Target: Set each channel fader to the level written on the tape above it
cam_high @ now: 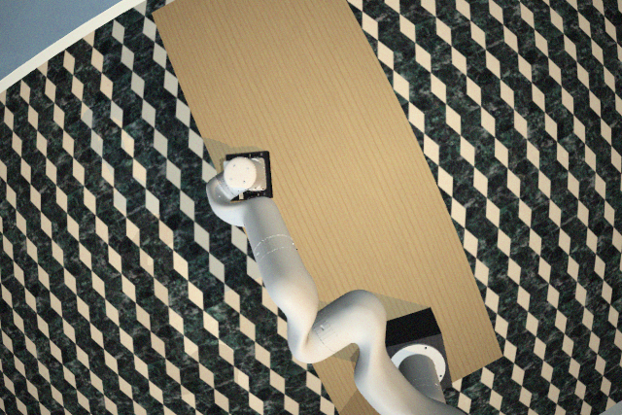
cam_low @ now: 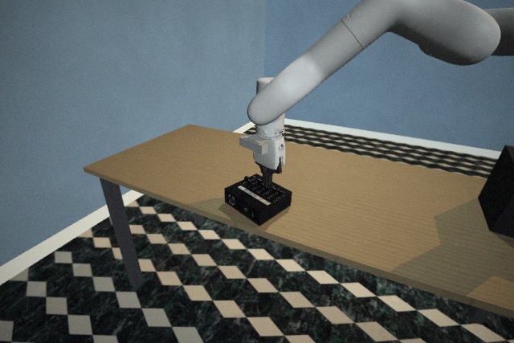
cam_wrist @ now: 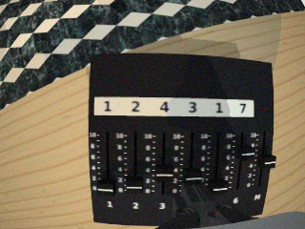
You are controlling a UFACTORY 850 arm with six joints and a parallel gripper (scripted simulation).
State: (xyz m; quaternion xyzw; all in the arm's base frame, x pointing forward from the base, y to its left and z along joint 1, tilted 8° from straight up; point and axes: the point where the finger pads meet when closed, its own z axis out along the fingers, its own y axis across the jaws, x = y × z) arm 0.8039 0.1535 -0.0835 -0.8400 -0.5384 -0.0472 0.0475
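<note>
The master fader is 7 cm ahead of my hand and 1 cm below it.
</note>
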